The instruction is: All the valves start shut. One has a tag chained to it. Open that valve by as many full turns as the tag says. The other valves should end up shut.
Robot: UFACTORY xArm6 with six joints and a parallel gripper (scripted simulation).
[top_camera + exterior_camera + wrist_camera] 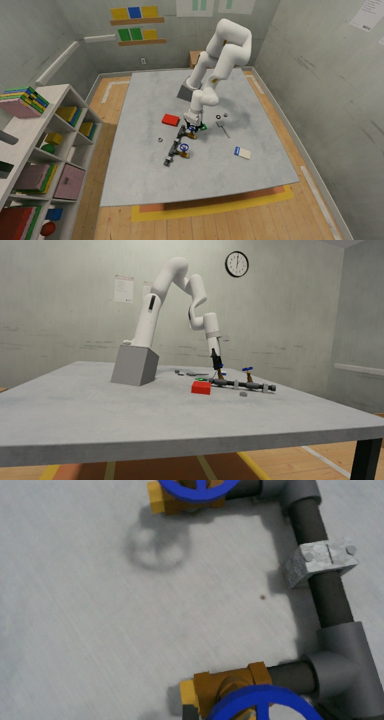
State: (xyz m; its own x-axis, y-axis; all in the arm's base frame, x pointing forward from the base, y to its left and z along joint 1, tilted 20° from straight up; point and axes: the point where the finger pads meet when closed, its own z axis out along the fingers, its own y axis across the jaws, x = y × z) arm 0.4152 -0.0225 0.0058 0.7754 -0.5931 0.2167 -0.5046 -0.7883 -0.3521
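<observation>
My hand is 60 mm past the green tag, 90 mm to the right of it and 90 mm above it. From my hand the other things lie so: grey nut: 40 mm ahead, 240 mm to the right, 90 mm below; then red block: 130 mm behind, 170 mm to the right, 80 mm below; then grey flat tool: 50 mm behind, 250 mm to the left, 90 mm below.
</observation>
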